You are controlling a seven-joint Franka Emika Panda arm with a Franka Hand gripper.
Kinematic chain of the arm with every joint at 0, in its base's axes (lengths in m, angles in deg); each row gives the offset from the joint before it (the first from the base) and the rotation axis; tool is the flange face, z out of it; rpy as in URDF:
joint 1: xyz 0 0 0.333 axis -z
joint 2: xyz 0 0 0 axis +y
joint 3: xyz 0 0 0.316 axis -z
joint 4: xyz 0.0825 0 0 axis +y
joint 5: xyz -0.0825 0 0.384 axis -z
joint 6: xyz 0 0 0 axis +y
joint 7: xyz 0.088 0 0 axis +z
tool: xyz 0 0 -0.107 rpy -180 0 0
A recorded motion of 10 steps. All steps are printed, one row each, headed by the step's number.
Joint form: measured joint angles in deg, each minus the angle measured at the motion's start. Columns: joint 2, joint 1, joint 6, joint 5, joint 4, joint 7, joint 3.
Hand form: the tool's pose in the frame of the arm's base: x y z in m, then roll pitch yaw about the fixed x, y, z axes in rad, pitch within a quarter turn. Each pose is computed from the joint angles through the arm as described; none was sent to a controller.
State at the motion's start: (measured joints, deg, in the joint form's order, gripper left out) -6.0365 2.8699 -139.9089 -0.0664 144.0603 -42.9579 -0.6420
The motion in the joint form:
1: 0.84 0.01 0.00 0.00 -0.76 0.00 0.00
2: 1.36 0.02 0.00 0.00 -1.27 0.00 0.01
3: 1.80 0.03 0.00 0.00 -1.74 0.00 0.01
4: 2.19 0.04 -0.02 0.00 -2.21 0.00 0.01
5: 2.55 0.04 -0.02 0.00 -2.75 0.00 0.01
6: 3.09 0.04 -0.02 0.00 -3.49 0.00 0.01
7: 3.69 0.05 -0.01 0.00 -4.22 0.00 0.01
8: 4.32 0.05 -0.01 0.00 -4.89 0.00 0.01
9: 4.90 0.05 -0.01 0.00 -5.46 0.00 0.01
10: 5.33 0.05 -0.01 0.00 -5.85 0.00 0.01
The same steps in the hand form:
1: 0.4624 -0.0181 0.3203 -3.1203 -0.0232 -0.7900
2: 0.4652 -0.0184 0.3197 -3.1203 -0.0230 -0.7903
3: 0.4678 -0.0186 0.3195 -3.1199 -0.0233 -0.7905
4: 0.4705 -0.0187 0.3197 -3.1187 -0.0246 -0.7907
5: 0.4736 -0.0189 0.3206 -3.1165 -0.0268 -0.7907
6: 0.4778 -0.0190 0.3214 -3.1140 -0.0293 -0.7908
7: 0.4818 -0.0193 0.3216 -3.1125 -0.0307 -0.7910
8: 0.4856 -0.0194 0.3211 -3.1119 -0.0312 -0.7910
9: 0.4887 -0.0195 0.3203 -3.1120 -0.0310 -0.7910
10: 0.4909 -0.0196 0.3194 -3.1124 -0.0304 -0.7910

